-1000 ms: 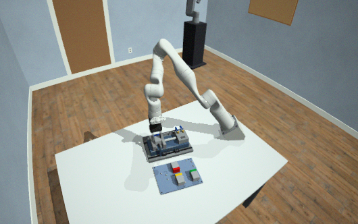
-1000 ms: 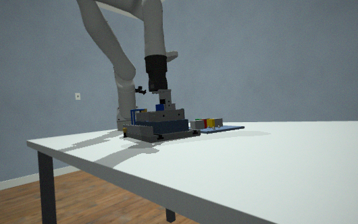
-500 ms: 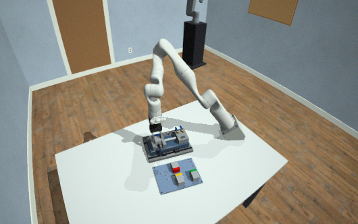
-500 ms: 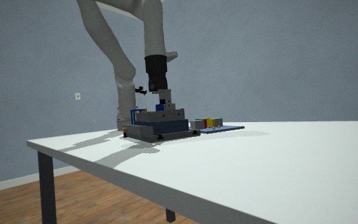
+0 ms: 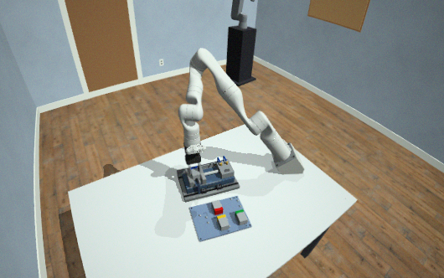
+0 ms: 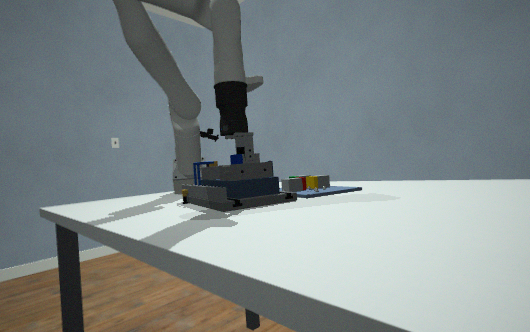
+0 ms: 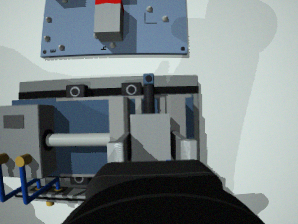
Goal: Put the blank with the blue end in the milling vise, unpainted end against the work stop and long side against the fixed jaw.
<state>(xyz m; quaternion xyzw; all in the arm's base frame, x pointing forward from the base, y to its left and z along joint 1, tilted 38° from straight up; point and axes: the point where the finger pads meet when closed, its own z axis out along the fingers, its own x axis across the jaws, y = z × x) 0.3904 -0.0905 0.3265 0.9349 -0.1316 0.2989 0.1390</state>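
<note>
The blue-ended blank lies 2 cm below my hand. Also, from my hand: red-ended blank 2 cm ahead, 19 cm to the left, 9 cm below; blue plate 3 cm ahead, 23 cm to the left, 12 cm below; milling vise 6 cm behind, 3 cm to the left, 8 cm below.
</note>
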